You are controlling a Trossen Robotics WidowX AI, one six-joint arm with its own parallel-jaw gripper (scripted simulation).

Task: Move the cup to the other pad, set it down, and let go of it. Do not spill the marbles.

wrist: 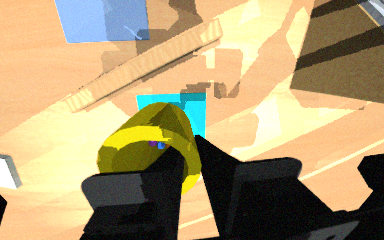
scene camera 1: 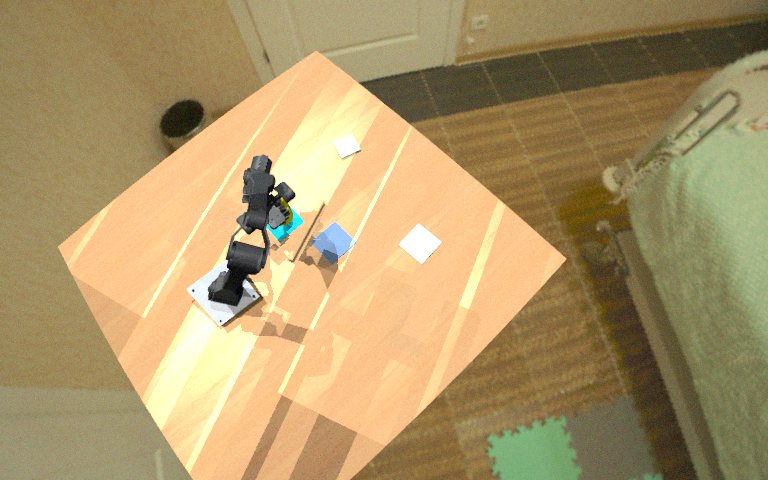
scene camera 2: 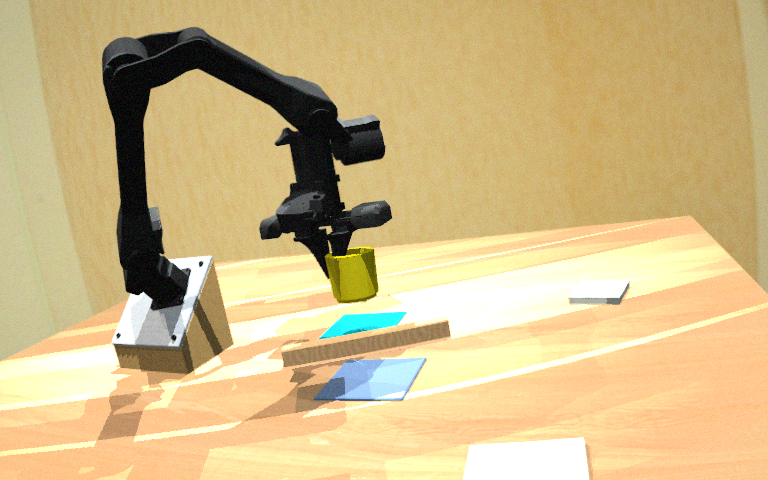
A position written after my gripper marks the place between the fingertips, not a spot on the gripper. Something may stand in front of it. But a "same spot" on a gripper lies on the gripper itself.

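My gripper is there in the wrist view, and I find the gripper again in scene camera 1 (274, 219). Scene camera 2 shows my gripper as well. On my gripper, (wrist: 257, 192) and (scene camera 2: 306, 233) are one and the same spot.
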